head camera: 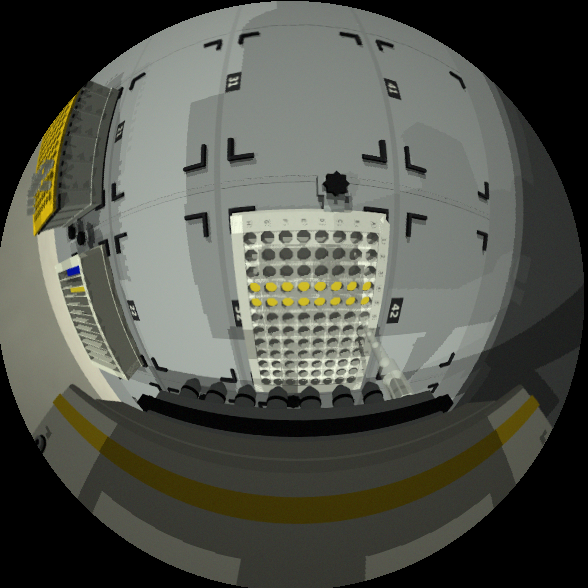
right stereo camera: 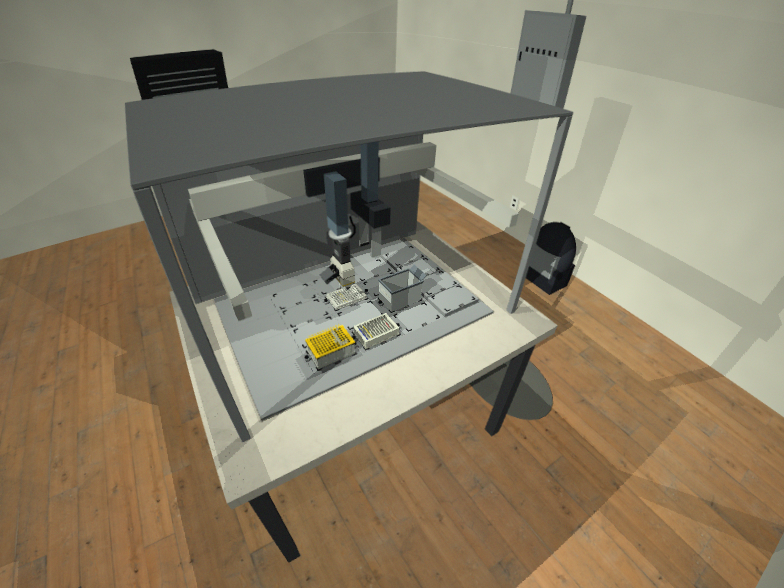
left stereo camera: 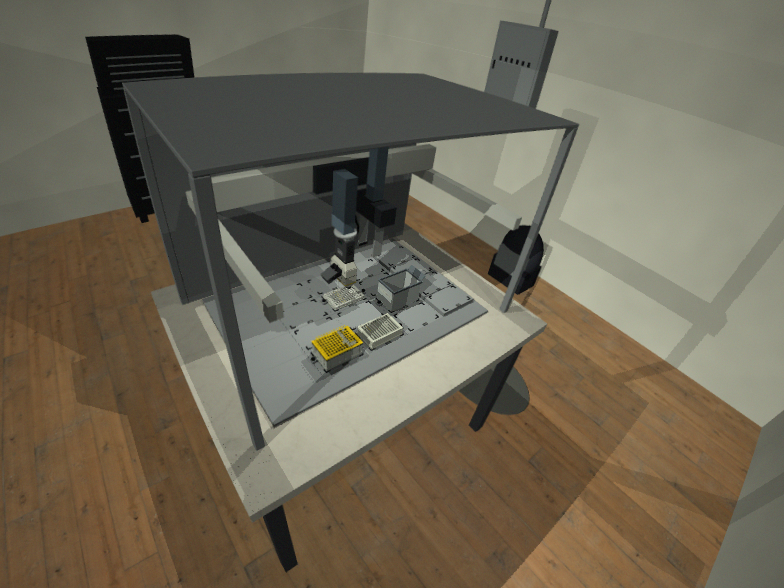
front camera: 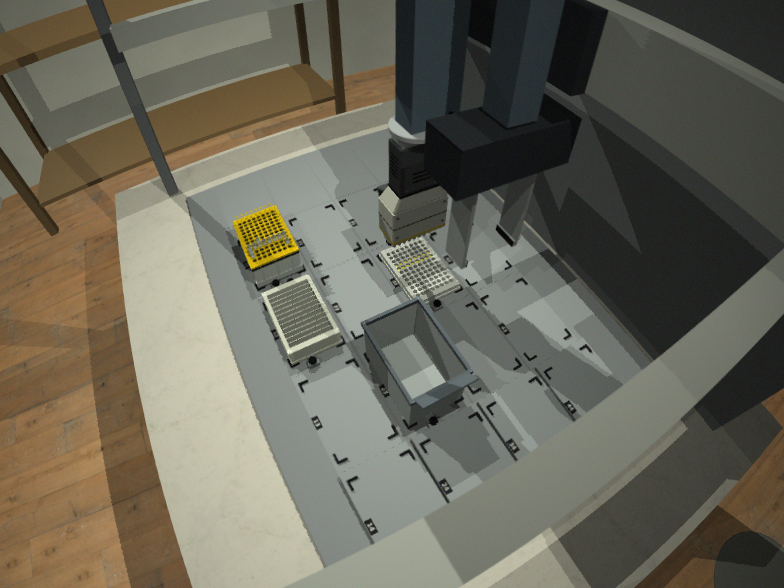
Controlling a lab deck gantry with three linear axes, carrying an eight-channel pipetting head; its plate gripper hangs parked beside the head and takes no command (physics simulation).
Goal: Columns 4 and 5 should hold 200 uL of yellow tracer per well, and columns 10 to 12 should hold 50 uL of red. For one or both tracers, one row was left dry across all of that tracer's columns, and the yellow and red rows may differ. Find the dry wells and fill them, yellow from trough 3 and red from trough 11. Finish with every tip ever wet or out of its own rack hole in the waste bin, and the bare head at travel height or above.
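Note:
The pipetting head (front camera: 412, 213) (left stereo camera: 346, 269) hangs low at the well plate (front camera: 443, 291) (head camera: 239, 257). One clear tip (head camera: 386, 364) is on its rightmost channel in the head view and slants over the plate's right edge; the tip shows no yellow. All eight wells of columns 4 and 5 look yellow. No red is visible in columns 10 to 12, seen at a steep angle. The reservoir (front camera: 316, 348) (head camera: 113, 312) shows blue and yellow troughs. The yellow tip rack (front camera: 274, 257) holds several clear tips. The waste bin (front camera: 436, 406) is grey. The parked plate gripper (front camera: 484, 250) is open and empty.
The gripper's dark body (front camera: 500, 151) hangs beside the head. Black knobs (front camera: 436, 303) (head camera: 335, 183) stand at carrier edges. In the front view, the reservoir lies nearer than the tip rack, and the bin stands nearer than the plate. A pale rail (front camera: 569, 474) crosses the front.

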